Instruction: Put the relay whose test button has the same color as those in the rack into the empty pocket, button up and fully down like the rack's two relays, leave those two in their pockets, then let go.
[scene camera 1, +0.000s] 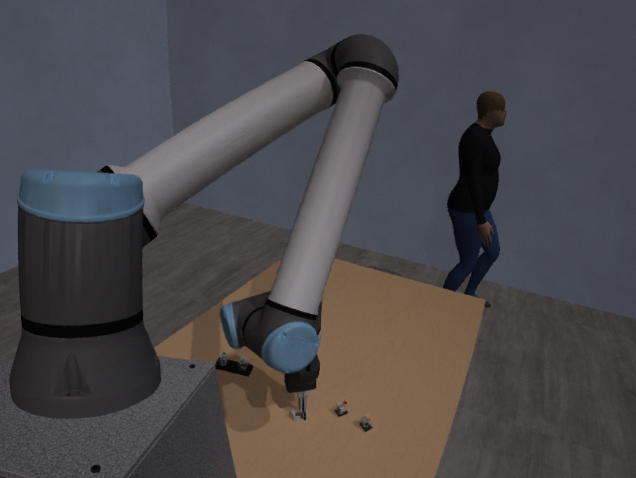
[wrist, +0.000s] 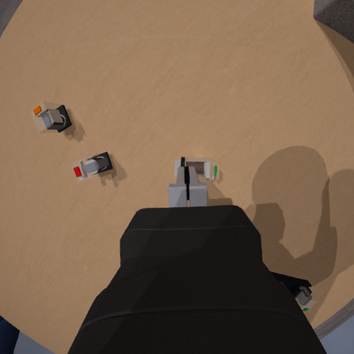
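Pixels of known places: gripper, fingertip midpoint: (scene camera 1: 302, 409); arm's base at its link origin: (scene camera 1: 89, 381).
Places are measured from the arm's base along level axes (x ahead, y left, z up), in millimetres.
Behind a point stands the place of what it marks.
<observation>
The loose relay with a green button (scene camera 1: 294, 414) @[x 390, y -101, z -423 mm] (wrist: 199, 168) lies tipped on its side on the tan surface, its button toward the right in the wrist view. My gripper (scene camera 1: 303, 415) @[x 414, y -111, z -422 mm] (wrist: 186, 176) is shut and empty; its fingertips are at this relay and cover part of it. Whether they touch it I cannot tell. The black rack (scene camera 1: 233, 367) @[x 480, y 151, z -447 mm] (wrist: 290, 278) holds two upright green-button relays, one (scene camera 1: 223, 359) @[x 461, y 168, z -406 mm] at its left end and one (scene camera 1: 242, 364) @[x 472, y 109, z -409 mm] toward its right in the scene view. The empty pocket cannot be made out. In the wrist view my gripper body hides part of the rack.
A red-button relay (scene camera 1: 341, 408) @[x 450, y -204, z -411 mm] (wrist: 93, 165) and an orange-button relay (scene camera 1: 365, 423) @[x 433, y -275, z -415 mm] (wrist: 52, 118) stand on the tan surface (scene camera 1: 401, 354) @[x 763, y -291, z -450 mm] (wrist: 150, 90). The grey robot pedestal (scene camera 1: 179, 411) @[x 27, y -138, z 1 mm] (wrist: 340, 17) is beside it. A person (scene camera 1: 475, 169) is beyond the far edge.
</observation>
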